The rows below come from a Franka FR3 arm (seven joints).
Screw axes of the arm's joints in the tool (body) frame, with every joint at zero. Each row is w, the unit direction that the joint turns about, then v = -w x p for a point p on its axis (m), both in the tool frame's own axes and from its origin. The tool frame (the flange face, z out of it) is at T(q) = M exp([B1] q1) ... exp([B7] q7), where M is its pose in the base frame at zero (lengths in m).
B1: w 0 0 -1 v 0 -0.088 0
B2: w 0 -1 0 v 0.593 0 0.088
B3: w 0 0 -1 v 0 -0.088 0
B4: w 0 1 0 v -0.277 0 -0.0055
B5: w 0 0 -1 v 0 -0.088 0
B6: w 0 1 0 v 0.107 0 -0.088
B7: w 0 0 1 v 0 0 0
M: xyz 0.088 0 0.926 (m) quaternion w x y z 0 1 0 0
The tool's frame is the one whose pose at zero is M.
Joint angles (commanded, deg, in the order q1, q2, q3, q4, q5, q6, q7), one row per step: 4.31, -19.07, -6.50, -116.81, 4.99, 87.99, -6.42; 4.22, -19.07, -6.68, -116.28, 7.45, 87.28, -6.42; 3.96, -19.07, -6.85, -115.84, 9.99, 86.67, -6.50; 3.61, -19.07, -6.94, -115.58, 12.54, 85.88, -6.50; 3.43, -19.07, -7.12, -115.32, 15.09, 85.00, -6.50; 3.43, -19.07, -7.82, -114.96, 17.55, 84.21, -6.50; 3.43, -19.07, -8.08, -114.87, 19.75, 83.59, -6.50; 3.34, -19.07, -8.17, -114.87, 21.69, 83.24, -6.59; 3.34, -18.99, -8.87, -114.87, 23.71, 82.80, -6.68; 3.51, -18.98, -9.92, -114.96, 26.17, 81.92, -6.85
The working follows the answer.
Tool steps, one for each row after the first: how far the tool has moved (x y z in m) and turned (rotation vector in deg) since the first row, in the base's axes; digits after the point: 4 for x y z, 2 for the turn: -0.0005, 0.0025, 0.0041, 2.51, 0.11, -0.50; -0.0009, 0.0040, 0.0078, 5.12, 0.16, -1.06; -0.0019, 0.0056, 0.0101, 7.72, 0.56, -1.64; -0.0030, 0.0079, 0.0126, 10.36, 1.03, -2.06; -0.0037, 0.0069, 0.0160, 13.08, 1.27, -2.75; -0.0045, 0.0091, 0.0177, 15.39, 1.65, -3.02; -0.0048, 0.0115, 0.0189, 17.40, 1.83, -3.17; -0.0049, 0.0095, 0.0195, 19.69, 2.09, -3.78; -0.0061, 0.0070, 0.0201, 22.61, 2.68, -4.36
Tool pose at each row, in the base's axes (x y z in m, rotation vector in deg; rounded; the steps above come from the unrounded poses): 0.4353, -0.0131, 0.5680, -171.51, -6.76, 14.02; 0.4348, -0.0106, 0.5721, -168.99, -6.22, 13.80; 0.4344, -0.0091, 0.5758, -166.38, -5.62, 13.48; 0.4334, -0.0075, 0.5781, -163.73, -4.98, 13.66; 0.4323, -0.0052, 0.5806, -161.03, -4.56, 13.93; 0.4316, -0.0062, 0.5841, -158.27, -3.81, 13.84; 0.4308, -0.0040, 0.5857, -155.90, -3.61, 14.02; 0.4305, -0.0016, 0.5869, -153.88, -3.56, 13.98; 0.4304, -0.0035, 0.5875, -151.54, -2.91, 13.97; 0.4292, -0.0061, 0.5881, -148.53, -2.34, 14.31

